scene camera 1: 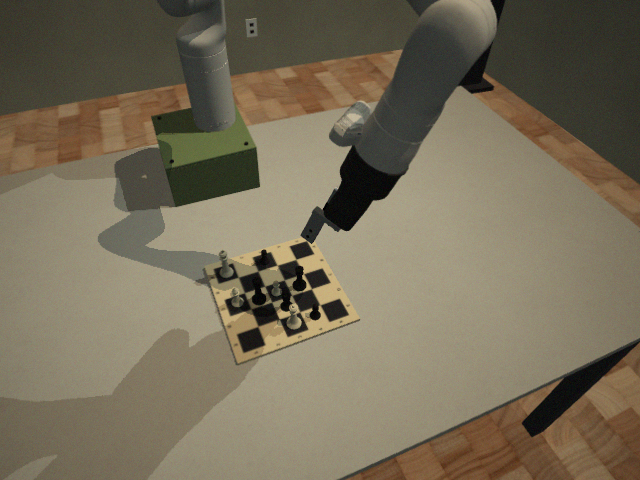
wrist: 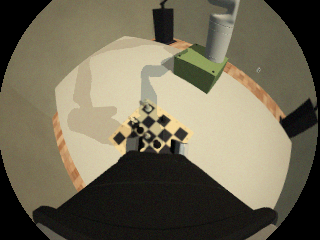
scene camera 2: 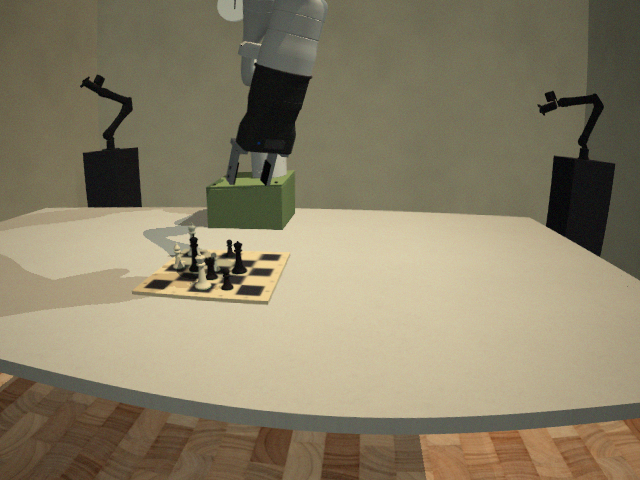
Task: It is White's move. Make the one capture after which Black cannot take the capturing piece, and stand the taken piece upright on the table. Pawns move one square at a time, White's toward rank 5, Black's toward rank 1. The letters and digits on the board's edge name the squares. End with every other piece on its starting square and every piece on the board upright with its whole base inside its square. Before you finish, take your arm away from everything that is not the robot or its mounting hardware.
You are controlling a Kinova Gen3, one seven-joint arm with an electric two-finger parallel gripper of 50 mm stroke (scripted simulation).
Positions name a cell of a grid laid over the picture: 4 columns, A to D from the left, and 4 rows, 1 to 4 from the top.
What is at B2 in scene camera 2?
My gripper.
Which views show the chessboard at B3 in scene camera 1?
Scene camera 1, the wrist view and scene camera 2: all of them.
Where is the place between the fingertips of my gripper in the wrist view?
B3
